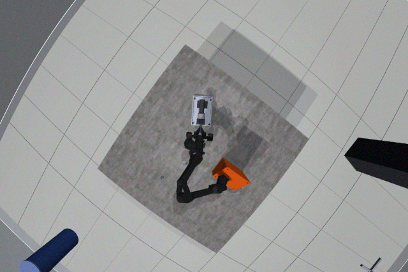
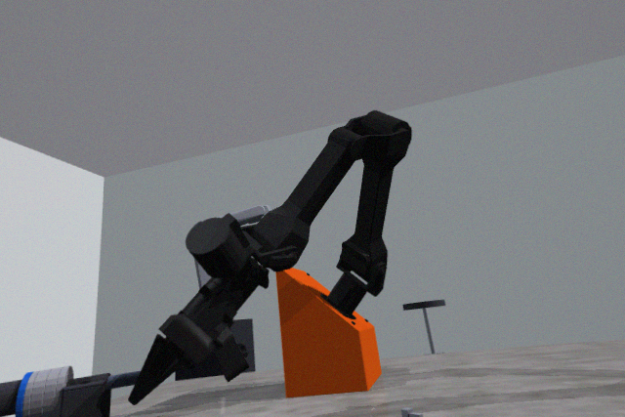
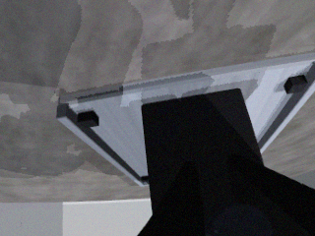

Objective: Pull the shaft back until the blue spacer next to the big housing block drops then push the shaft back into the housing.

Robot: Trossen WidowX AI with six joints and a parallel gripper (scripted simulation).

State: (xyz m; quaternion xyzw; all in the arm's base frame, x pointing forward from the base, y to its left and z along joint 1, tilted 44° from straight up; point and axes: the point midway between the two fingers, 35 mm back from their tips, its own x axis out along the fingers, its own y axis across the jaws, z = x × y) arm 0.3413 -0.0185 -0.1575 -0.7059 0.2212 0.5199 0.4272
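Right now the thin shaft is 3 cm to the right of my gripper tip, 3 cm ahead of it and 2 cm above it. From my gripper tip the other things lie so: blue spacer 8 cm to the right, 7 cm ahead, 2 cm above; silver ring 6 cm to the right, 5 cm ahead, 2 cm above.
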